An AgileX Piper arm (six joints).
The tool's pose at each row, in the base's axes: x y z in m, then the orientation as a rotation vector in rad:
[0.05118 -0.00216 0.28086 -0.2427 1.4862 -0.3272]
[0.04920 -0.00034 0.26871 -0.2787 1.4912 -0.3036]
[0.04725 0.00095 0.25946 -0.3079 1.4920 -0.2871]
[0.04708 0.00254 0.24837 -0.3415 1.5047 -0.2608]
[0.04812 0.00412 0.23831 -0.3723 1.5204 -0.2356]
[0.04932 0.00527 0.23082 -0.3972 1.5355 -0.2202]
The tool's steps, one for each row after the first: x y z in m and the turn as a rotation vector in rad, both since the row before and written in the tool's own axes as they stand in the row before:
[0.01056 0.00589 -0.00294 -0.0387 -0.0018 -0.0065]
[0.00801 0.00452 -0.00252 -0.0292 -0.0039 -0.0072]
[0.00967 0.00561 -0.00073 -0.0401 0.0060 -0.0028]
[0.00877 0.00522 0.00079 -0.0381 0.0096 -0.0016]
[0.00655 0.00381 0.00122 -0.0281 0.0113 -0.0043]

